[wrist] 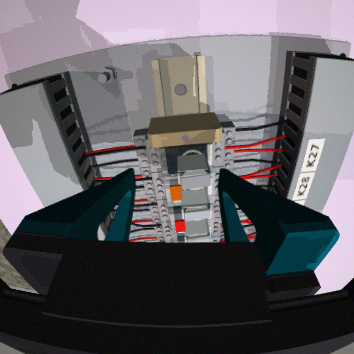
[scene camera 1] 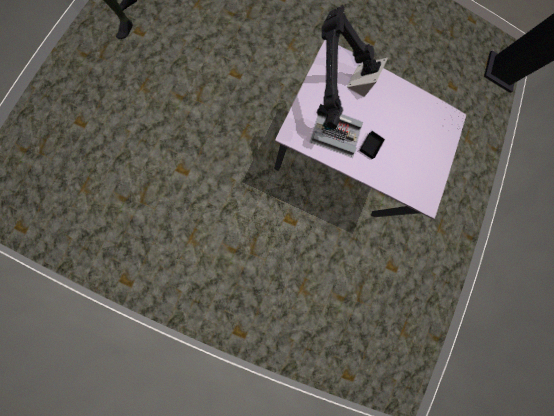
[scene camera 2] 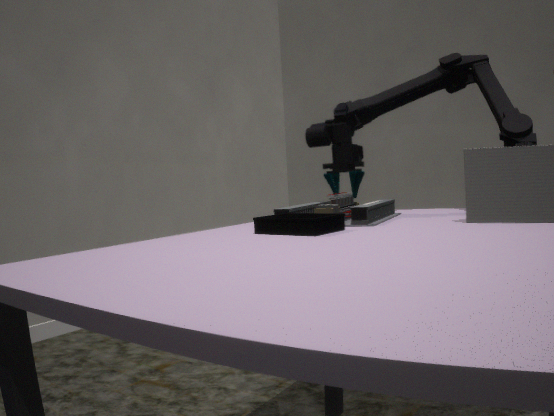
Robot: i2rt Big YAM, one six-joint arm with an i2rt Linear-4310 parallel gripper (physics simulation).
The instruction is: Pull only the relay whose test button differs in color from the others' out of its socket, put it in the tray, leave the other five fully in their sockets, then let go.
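Frame: origin at the arm's base, x left, y ahead, z down, level; centimetres.
Seen in the pictures: gripper, fingertip midpoint: (wrist: 176,176) (scene camera 2: 345,198); arm's base, origin of the base link: (scene camera 1: 371,69) (scene camera 2: 524,175).
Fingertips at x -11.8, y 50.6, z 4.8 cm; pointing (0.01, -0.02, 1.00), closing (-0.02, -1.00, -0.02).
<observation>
Offsets run from my fingertips to a thing's top centre.
The relay with an orange test button {dz -1.8, dx -0.2, dy -0.7 cm} (wrist: 175,193) sits in the socket row on the grey panel {dz +4.1, dx +8.2, dy -1.7 cm} (scene camera 1: 334,145) (wrist: 250,90). The relay below it in the wrist view has a red button {dz -1.8, dx +2.6, dy -0.2 cm} (wrist: 180,226). The lower part of the row is hidden by my gripper body. My gripper (scene camera 1: 331,126) (scene camera 2: 345,195) (wrist: 176,176) is partly open, pointing down over the row, one teal finger on each side of it, with nothing held. Whether the fingertips reach beside the orange-button relay is hard to tell. The black tray {dz +1.7, dx +34.3, dy -4.3 cm} (scene camera 1: 372,145) (scene camera 2: 287,226) stands beside the panel.
Grey slotted wire ducts {dz +0.9, dx +7.1, dy -11.4 cm} (wrist: 334,100) (scene camera 2: 372,212) flank the sockets, with red and black wires running in. A tan end block {dz +1.1, dx -2.1, dy -0.5 cm} (wrist: 185,136) closes the upper end of the row in the wrist view. A pale upright plate (scene camera 1: 367,79) (scene camera 2: 507,185) stands by the arm's base.
</observation>
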